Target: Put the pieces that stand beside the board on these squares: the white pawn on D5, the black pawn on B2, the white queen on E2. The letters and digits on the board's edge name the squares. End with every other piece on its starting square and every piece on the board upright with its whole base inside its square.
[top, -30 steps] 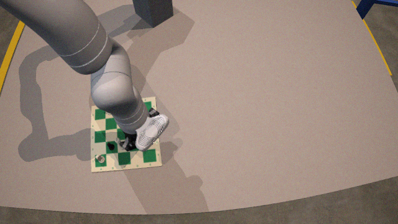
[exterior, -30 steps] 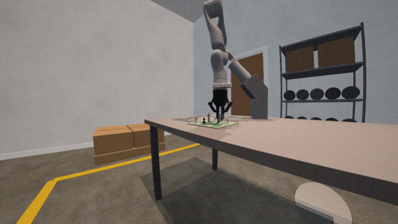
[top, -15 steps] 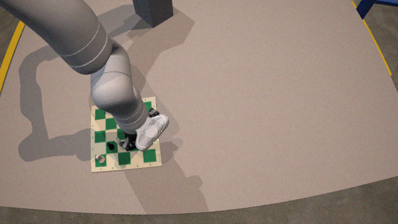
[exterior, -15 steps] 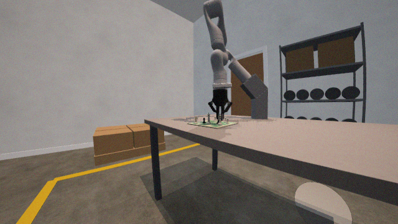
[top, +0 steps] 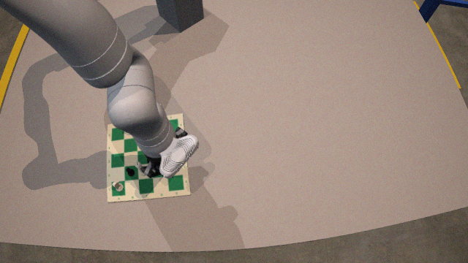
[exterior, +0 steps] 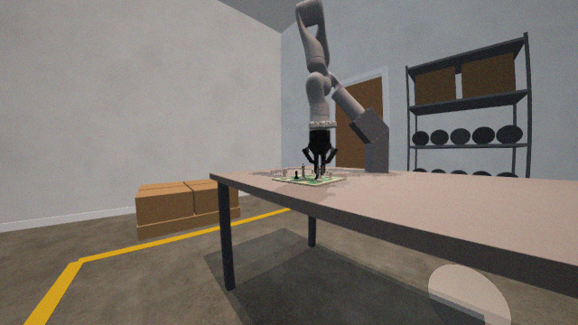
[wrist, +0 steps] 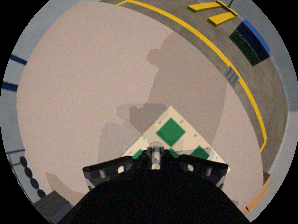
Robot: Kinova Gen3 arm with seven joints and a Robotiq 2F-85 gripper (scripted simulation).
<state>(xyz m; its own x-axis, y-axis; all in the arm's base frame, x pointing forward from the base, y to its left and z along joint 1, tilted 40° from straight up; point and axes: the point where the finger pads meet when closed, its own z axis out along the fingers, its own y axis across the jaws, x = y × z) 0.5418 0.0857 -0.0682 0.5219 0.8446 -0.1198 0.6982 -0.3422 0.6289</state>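
My gripper is now 30 mm past the tall black piece, 40 mm to the left of it and 20 mm above it. Round my hand: black pawn: 20 mm ahead, 110 mm to the right, 30 mm below; cream chessboard: 30 mm behind, 80 mm to the right, 40 mm below.
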